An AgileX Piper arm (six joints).
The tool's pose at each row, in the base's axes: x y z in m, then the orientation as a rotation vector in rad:
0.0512 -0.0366 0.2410 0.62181 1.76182 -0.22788
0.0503 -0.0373 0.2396 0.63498 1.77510 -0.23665
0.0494 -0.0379 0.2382 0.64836 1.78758 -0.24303
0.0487 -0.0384 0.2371 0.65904 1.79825 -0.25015
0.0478 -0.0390 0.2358 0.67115 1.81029 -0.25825
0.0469 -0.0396 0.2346 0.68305 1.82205 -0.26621
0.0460 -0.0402 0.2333 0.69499 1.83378 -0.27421
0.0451 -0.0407 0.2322 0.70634 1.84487 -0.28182
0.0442 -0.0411 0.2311 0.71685 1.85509 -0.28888
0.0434 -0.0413 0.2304 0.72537 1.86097 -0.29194
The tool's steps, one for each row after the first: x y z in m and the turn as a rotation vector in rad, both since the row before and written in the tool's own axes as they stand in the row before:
0.0013 -0.0013 0.0000 0.01414 0.01409 0.00000
0.0013 -0.0012 0.0000 0.01256 0.01385 0.00155
0.0010 -0.0010 0.0000 0.01141 0.01138 0.00000
0.0012 -0.0012 0.0000 0.01292 0.01288 -0.00001
0.0011 -0.0012 0.0000 0.01266 0.01263 0.00000
0.0012 -0.0012 0.0000 0.01268 0.01264 0.00000
0.0010 -0.0011 0.0000 0.01202 0.01199 0.00000
0.0011 -0.0010 -0.0001 0.01111 0.01108 0.00000
0.0008 -0.0007 -0.0002 0.00698 0.00727 0.00200

